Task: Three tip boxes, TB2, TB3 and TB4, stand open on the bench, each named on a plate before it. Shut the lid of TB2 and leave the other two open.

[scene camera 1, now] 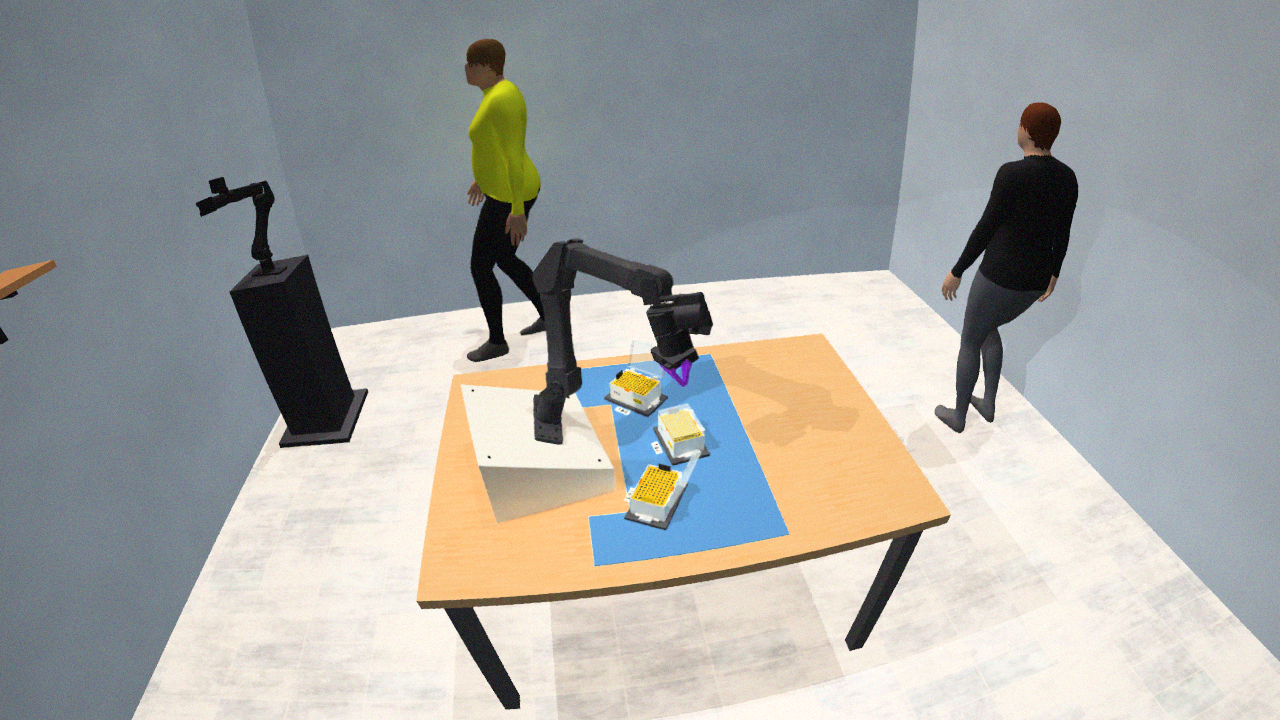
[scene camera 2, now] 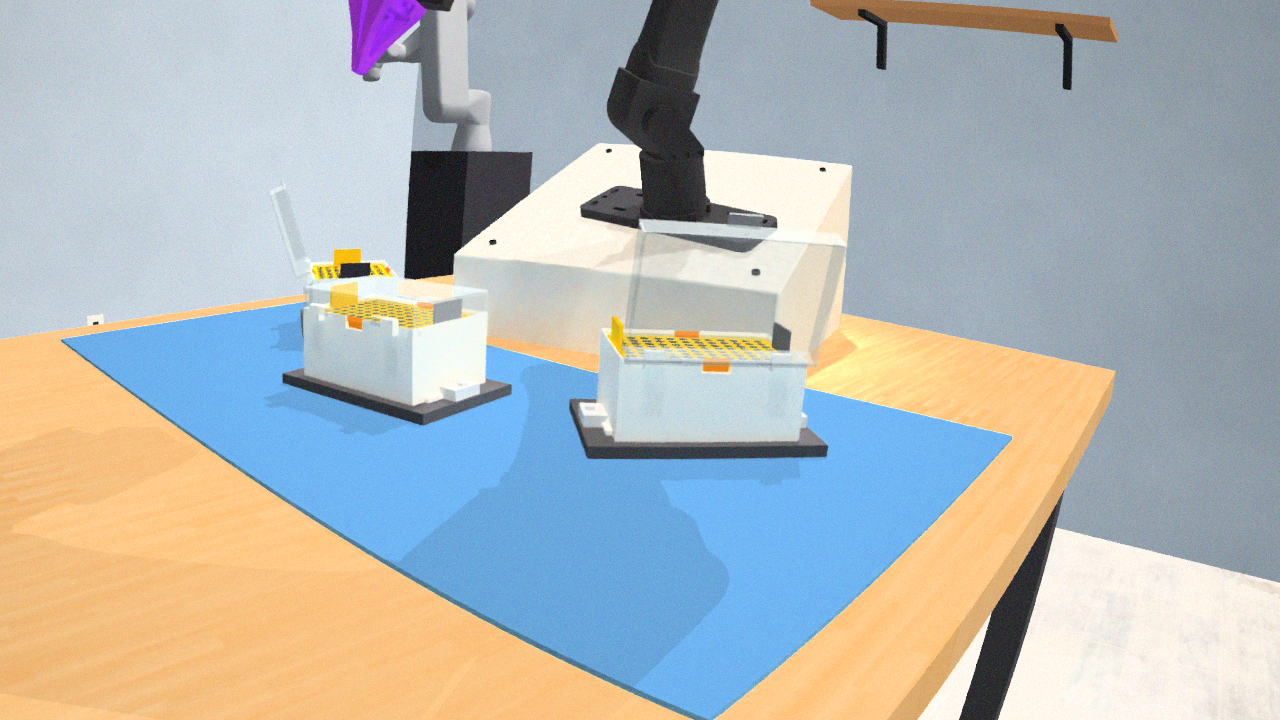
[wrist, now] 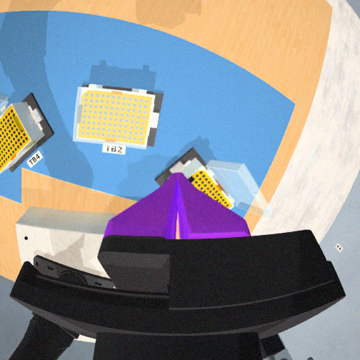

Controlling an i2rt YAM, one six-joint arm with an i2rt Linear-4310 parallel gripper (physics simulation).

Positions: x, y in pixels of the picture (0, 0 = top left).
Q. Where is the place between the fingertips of the gripper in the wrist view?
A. At 177, 180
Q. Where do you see a blue mat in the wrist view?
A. At 226, 113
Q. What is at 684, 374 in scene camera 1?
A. The gripper.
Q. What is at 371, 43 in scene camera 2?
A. The gripper.
